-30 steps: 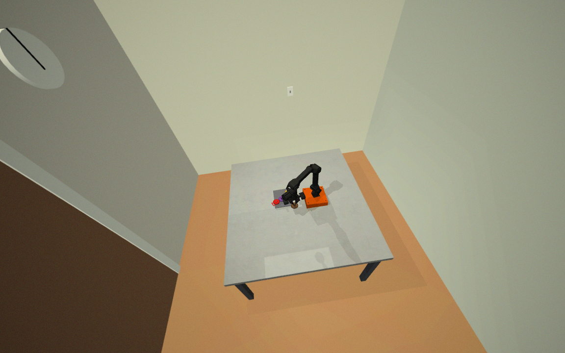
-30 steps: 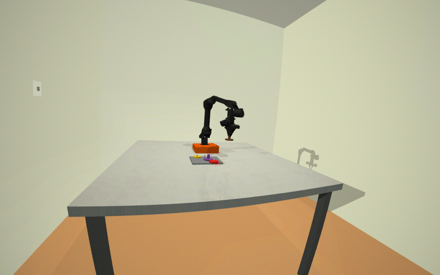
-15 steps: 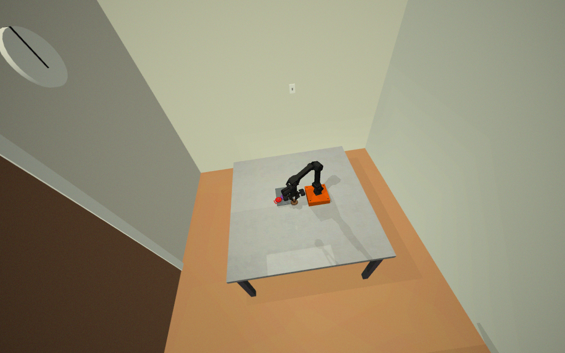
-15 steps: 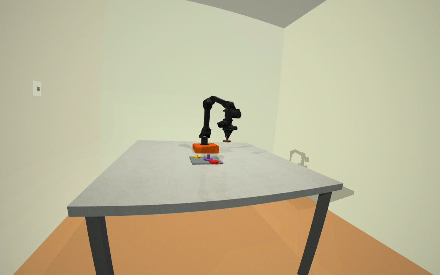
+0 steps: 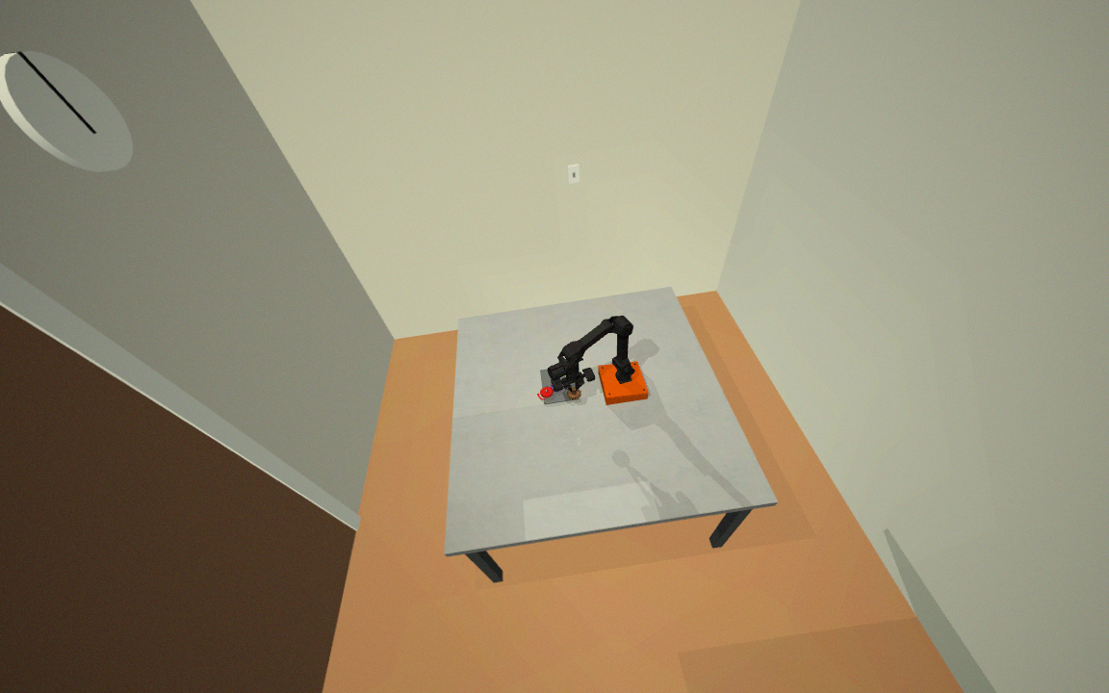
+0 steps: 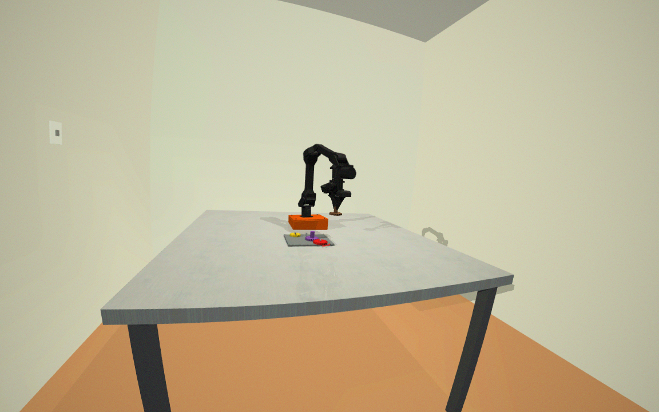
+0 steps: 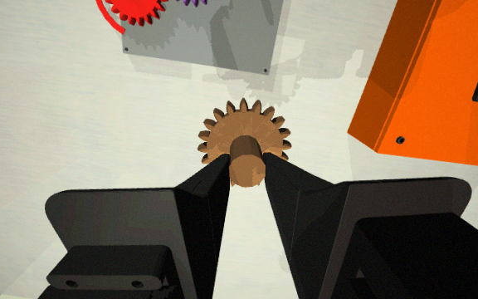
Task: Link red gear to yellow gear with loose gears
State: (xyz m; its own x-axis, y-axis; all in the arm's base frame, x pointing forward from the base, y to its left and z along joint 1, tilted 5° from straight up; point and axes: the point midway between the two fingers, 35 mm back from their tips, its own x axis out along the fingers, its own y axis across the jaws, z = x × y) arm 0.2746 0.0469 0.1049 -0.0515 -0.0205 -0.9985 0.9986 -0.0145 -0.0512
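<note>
Right now my gripper tip is 30 mm past the yellow gear, 200 mm to the left of it and 130 mm above it. From my gripper tip the other things lie so: purple gear 40 mm ahead, 140 mm to the right, 120 mm below; red gear 100 mm ahead, 130 mm to the right, 130 mm below; brown gear 10 mm below.
</note>
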